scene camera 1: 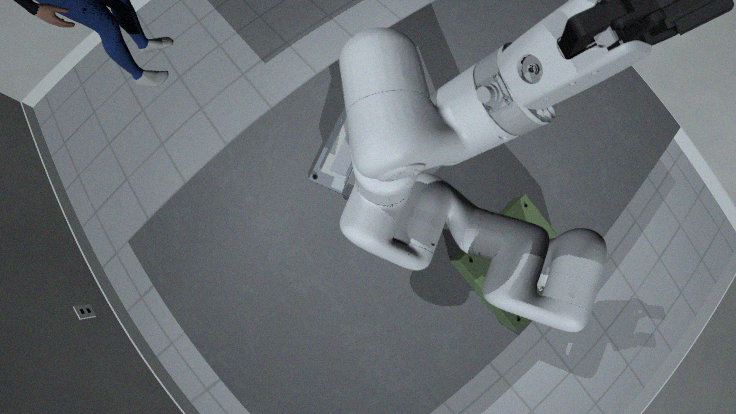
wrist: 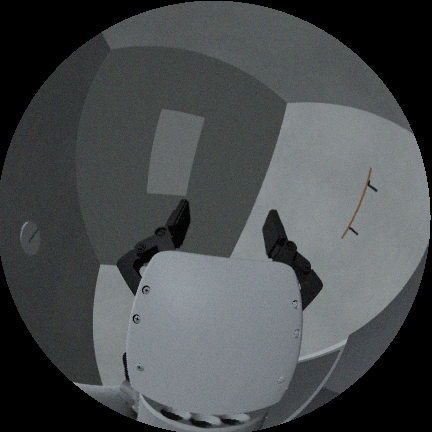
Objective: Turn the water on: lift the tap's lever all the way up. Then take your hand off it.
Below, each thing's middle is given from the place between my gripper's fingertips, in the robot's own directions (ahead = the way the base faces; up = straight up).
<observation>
Now: hand 220 mm short of the screwed base plate [scene camera 1: 317, 176], 140 mm to the right of it and 780 mm above it.
</observation>
